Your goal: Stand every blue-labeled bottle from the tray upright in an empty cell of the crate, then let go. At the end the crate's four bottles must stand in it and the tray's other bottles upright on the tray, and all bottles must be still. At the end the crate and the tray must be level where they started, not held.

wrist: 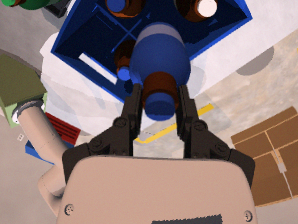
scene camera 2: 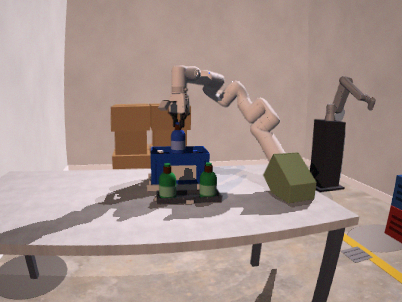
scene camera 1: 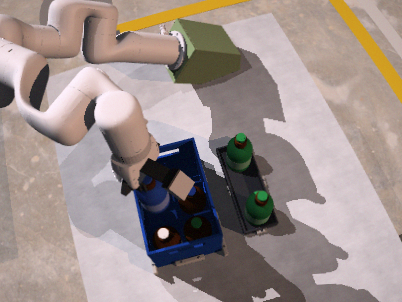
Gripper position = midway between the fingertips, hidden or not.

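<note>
My gripper (scene camera 1: pixel 146 181) is visible in that camera and also in the wrist view (wrist: pixel 159 95).
</note>
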